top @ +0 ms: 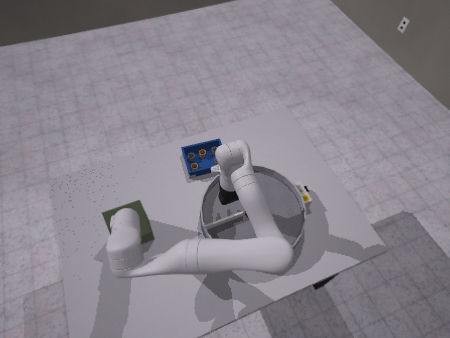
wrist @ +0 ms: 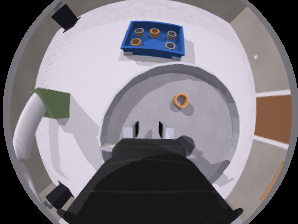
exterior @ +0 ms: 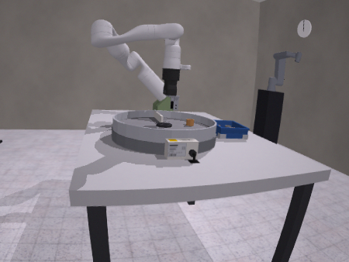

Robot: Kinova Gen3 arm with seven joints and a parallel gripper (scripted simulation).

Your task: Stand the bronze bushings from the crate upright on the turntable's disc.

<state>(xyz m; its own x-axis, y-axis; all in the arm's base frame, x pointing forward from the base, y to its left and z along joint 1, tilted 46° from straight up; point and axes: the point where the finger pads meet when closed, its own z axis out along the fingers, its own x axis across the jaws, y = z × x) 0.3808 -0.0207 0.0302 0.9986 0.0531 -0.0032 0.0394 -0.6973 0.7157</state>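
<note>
My gripper is now 280 mm to the right of the crate and 100 mm above it. Also, from my hand: turntable (110 mm ahead, 80 mm below, 60 mm to the right); then turntable disc (90 mm ahead, 70 mm below, 60 mm to the right).
</note>
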